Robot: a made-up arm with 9 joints. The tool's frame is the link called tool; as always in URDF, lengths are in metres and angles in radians.
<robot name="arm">
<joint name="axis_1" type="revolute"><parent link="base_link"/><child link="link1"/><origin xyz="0.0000 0.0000 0.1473"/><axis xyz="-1 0 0"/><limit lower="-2.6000" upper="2.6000"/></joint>
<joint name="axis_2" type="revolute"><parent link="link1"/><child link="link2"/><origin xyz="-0.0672 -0.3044 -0.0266"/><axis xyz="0 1 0"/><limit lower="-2.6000" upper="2.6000"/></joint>
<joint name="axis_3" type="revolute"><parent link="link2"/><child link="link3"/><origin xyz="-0.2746 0.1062 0.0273"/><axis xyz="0 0 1"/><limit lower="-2.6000" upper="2.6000"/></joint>
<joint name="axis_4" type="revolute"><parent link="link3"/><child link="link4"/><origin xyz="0.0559 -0.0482 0.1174"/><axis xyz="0 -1 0"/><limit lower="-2.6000" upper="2.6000"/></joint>
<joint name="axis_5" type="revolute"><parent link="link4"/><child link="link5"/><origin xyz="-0.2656 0.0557 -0.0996"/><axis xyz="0 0 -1"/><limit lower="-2.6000" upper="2.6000"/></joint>
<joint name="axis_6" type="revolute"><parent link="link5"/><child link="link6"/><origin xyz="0.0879 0.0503 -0.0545"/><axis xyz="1 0 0"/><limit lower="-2.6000" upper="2.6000"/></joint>
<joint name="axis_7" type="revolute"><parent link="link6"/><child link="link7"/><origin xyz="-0.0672 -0.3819 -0.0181"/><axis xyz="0 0 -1"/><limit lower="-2.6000" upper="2.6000"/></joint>
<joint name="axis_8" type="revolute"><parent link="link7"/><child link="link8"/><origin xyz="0.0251 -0.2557 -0.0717"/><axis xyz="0 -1 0"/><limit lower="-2.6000" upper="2.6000"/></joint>
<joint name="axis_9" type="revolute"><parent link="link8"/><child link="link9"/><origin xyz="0.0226 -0.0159 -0.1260"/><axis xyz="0 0 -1"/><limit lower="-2.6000" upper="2.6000"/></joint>
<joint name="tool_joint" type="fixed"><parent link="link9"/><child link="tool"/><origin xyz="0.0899 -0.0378 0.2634"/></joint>
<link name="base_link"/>
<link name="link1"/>
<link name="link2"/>
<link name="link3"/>
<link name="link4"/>
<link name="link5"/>
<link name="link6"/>
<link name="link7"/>
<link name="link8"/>
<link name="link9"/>
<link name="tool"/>
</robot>
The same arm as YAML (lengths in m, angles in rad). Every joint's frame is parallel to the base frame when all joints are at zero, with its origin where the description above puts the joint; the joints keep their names.
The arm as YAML. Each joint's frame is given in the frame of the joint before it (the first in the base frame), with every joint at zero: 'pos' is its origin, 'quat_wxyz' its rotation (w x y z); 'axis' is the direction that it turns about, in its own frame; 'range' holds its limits. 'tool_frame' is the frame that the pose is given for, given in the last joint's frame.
length_unit: m
angle_unit: rad
joints:
  - joint: axis_1
    pos: [0.0, 0.0, 0.1473]
    quat_wxyz: [1.0, 0.0, 0.0, 0.0]
    axis: "-x"
    range: [-2.6, 2.6]
  - joint: axis_2
    pos: [-0.0672, -0.3044, -0.0266]
    quat_wxyz: [1.0, 0.0, 0.0, 0.0]
    axis: "+y"
    range: [-2.6, 2.6]
  - joint: axis_3
    pos: [-0.2746, 0.1062, 0.0273]
    quat_wxyz: [1.0, 0.0, 0.0, 0.0]
    axis: "+z"
    range: [-2.6, 2.6]
  - joint: axis_4
    pos: [0.0559, -0.0482, 0.1174]
    quat_wxyz: [1.0, 0.0, 0.0, 0.0]
    axis: "-y"
    range: [-2.6, 2.6]
  - joint: axis_5
    pos: [-0.2656, 0.0557, -0.0996]
    quat_wxyz: [1.0, 0.0, 0.0, 0.0]
    axis: "-z"
    range: [-2.6, 2.6]
  - joint: axis_6
    pos: [0.0879, 0.0503, -0.0545]
    quat_wxyz: [1.0, 0.0, 0.0, 0.0]
    axis: "+x"
    range: [-2.6, 2.6]
  - joint: axis_7
    pos: [-0.0672, -0.3819, -0.0181]
    quat_wxyz: [1.0, 0.0, 0.0, 0.0]
    axis: "-z"
    range: [-2.6, 2.6]
  - joint: axis_8
    pos: [0.0251, -0.2557, -0.0717]
    quat_wxyz: [1.0, 0.0, 0.0, 0.0]
    axis: "-y"
    range: [-2.6, 2.6]
  - joint: axis_9
    pos: [0.0226, -0.0159, -0.126]
    quat_wxyz: [1.0, 0.0, 0.0, 0.0]
    axis: "-z"
    range: [-2.6, 2.6]
tool_frame:
  pos: [0.0899, -0.0378, 0.2634]
  quat_wxyz: [1.0, 0.0, 0.0, 0.0]

